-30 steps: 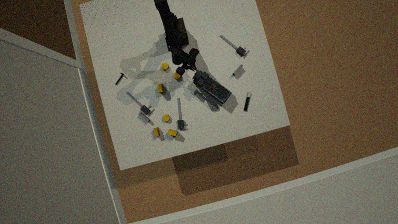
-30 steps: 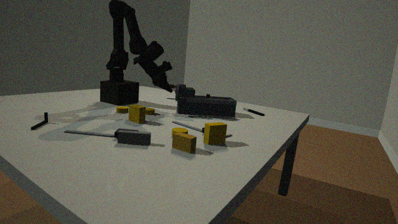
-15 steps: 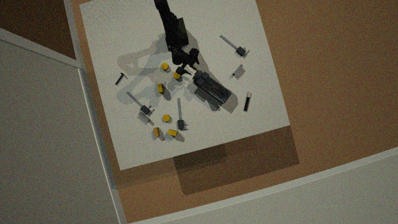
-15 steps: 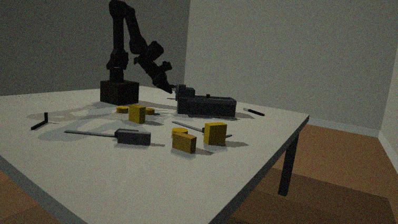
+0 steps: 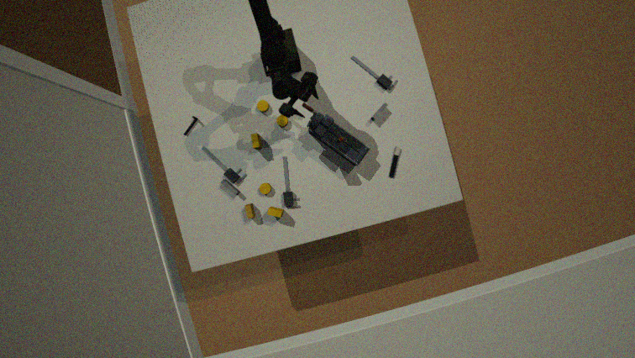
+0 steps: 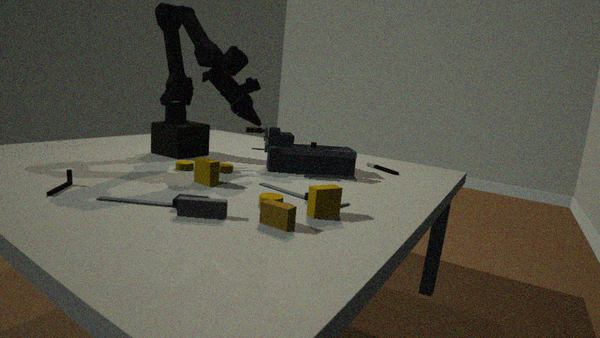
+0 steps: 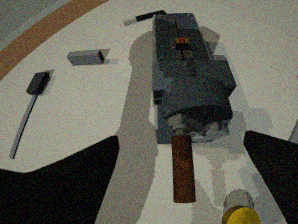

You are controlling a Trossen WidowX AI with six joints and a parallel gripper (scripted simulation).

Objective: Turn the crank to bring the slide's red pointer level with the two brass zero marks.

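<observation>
My gripper tip is now 10 mm past the brown crank handle, 10 mm to the left of it and 20 mm above it. Round my gripper tip: slide: 160 mm ahead, 60 mm to the left, 50 mm below; then black l-shaped key: 200 mm behind, 510 mm to the right, 120 mm below; then black bar: 330 mm ahead, 270 mm to the left, 130 mm below.
</observation>
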